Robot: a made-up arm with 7 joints. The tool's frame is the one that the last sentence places.
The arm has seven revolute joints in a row. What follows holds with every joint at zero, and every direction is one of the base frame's.
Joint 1 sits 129 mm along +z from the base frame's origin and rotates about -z.
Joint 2 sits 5 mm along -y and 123 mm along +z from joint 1 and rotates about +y.
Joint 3 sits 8 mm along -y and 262 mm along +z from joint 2 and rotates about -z.
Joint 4 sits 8 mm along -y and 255 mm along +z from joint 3 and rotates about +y.
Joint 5 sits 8 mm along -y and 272 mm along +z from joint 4 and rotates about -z.
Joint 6 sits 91 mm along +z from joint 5 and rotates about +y.
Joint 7 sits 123 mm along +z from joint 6 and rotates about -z.
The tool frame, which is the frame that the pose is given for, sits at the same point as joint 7; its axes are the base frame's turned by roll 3.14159, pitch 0 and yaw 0 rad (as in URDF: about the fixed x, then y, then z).
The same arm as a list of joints. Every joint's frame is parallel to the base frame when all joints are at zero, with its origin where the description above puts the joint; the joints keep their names.
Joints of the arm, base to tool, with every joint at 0 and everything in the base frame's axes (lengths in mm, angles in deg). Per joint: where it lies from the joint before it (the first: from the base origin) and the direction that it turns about. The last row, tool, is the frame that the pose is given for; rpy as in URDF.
joint 1: axis 0 0 -1 origin 0 0 129
joint 2: axis 0 1 0 origin 0 -5 123
joint 3: axis 0 0 -1 origin 0 -8 262
joint 4: axis 0 1 0 origin 0 -8 255
joint 5: axis 0 0 -1 origin 0 -8 272
joint 6: axis 0 1 0 origin 0 0 91
joint 7: axis 0 0 -1 origin 0 0 123
tool: origin 0 0 0 rpy 180 0 0

